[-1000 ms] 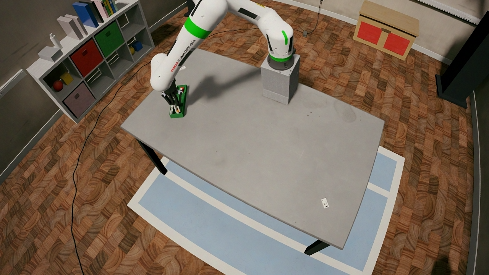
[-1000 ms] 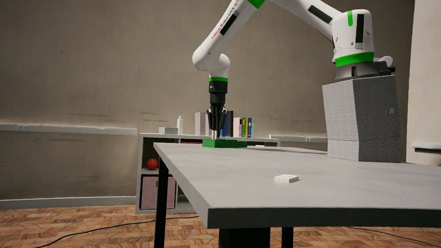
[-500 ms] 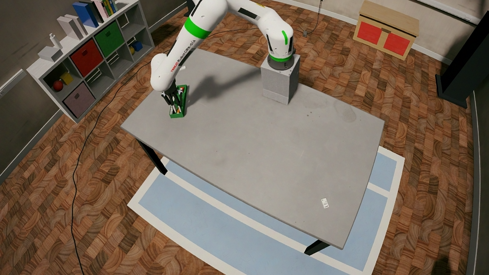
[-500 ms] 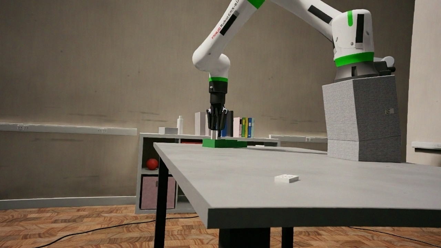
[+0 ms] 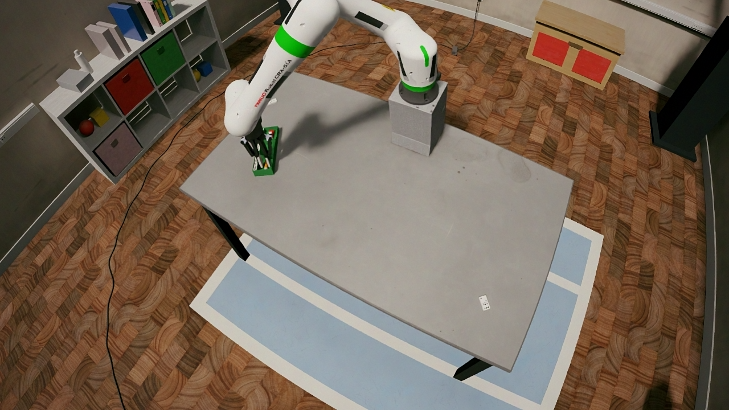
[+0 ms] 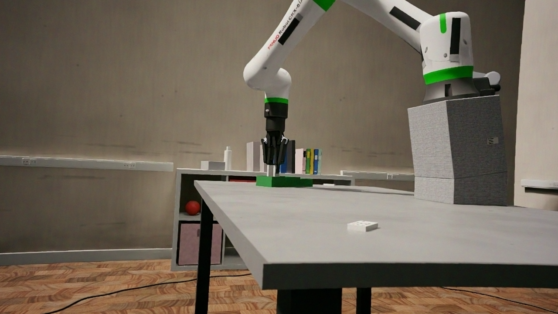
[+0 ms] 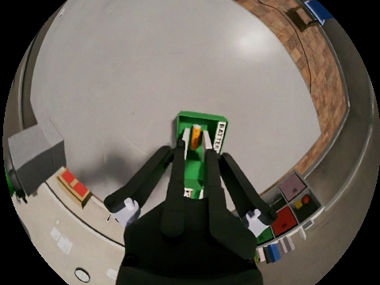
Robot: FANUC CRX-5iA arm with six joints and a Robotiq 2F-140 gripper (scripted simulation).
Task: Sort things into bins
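The orange cylinder lies 40 mm below my hand. Round my hand: red piece 140 mm behind, 80 mm to the right, 40 mm below.
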